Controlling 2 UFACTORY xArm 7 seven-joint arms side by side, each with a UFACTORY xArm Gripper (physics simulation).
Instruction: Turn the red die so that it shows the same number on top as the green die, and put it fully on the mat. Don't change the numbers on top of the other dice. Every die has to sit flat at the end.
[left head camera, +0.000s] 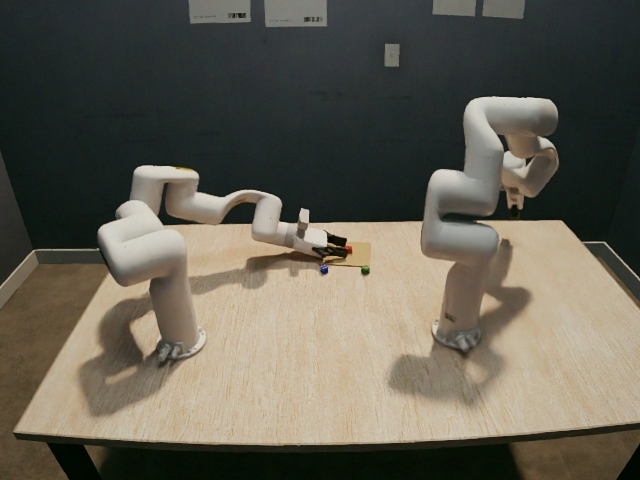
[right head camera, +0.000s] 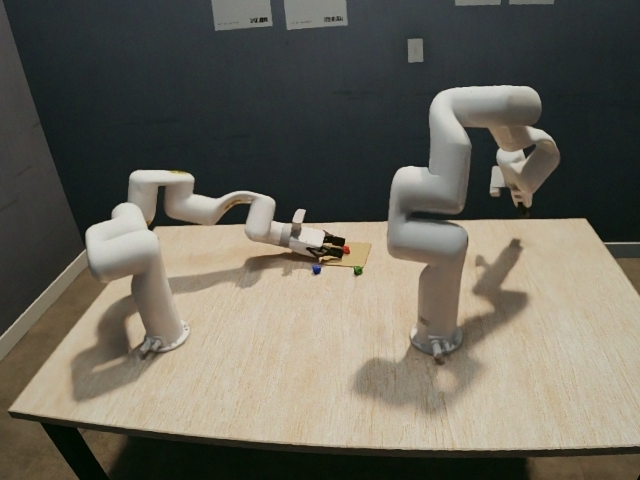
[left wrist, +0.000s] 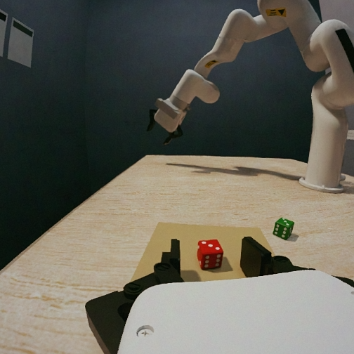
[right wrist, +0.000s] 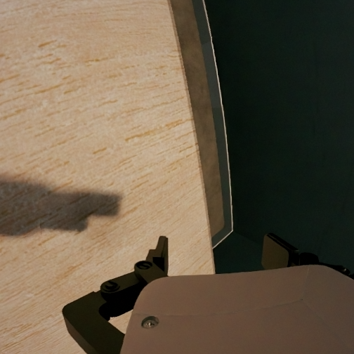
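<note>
The red die sits on the tan mat and looks flat, inside its edges. In the left wrist view its top seems to show three pips and a side shows six. The green die lies outside the mat with six on a side; its top pips are too small to tell surely. My left gripper is open, its fingers low and apart on both sides of the red die. My right gripper is open and empty, high up.
A blue die lies on the table near the mat's front left corner, close below the left gripper in the head views. The right gripper hangs by the table's far edge, its shadow on the wood.
</note>
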